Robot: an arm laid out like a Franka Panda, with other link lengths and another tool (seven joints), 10 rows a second.
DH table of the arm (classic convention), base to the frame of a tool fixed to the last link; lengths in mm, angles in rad. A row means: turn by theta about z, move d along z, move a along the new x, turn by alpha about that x. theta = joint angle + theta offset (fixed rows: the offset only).
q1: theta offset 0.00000  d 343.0  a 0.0  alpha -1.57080
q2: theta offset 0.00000  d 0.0  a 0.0  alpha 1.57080
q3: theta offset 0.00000  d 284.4  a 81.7  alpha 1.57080
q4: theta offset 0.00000  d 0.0  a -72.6  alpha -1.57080
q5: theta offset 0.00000  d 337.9  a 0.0  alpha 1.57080
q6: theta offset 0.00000  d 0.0  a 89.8  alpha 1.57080
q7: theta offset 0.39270  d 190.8  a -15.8  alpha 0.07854
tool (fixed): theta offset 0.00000  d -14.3  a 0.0  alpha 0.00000
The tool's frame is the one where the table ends.
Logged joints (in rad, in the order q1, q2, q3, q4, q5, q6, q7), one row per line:
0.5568, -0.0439, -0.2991, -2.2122, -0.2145, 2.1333, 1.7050
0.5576, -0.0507, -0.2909, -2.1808, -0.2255, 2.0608, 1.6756
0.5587, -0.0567, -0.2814, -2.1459, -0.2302, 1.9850, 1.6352
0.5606, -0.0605, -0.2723, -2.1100, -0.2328, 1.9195, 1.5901
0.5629, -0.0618, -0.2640, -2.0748, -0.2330, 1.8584, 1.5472
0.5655, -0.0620, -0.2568, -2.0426, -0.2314, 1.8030, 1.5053
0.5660, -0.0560, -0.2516, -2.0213, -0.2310, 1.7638, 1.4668
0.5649, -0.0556, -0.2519, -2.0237, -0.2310, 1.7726, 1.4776
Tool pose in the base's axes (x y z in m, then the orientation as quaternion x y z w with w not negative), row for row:
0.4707, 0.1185, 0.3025, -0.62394, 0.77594, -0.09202, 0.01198
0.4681, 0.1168, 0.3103, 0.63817, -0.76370, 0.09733, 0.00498
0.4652, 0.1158, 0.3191, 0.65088, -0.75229, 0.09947, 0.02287
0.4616, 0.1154, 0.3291, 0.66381, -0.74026, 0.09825, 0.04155
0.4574, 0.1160, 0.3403, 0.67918, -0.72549, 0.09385, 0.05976
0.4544, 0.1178, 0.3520, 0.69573, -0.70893, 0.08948, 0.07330
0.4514, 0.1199, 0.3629, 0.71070, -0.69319, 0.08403, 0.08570
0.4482, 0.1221, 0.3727, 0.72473, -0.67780, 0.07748, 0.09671
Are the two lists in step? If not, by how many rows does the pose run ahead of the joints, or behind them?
The pose runs 2 rows behind the joints: the pose in row i belongs to the joints in row i - 2.
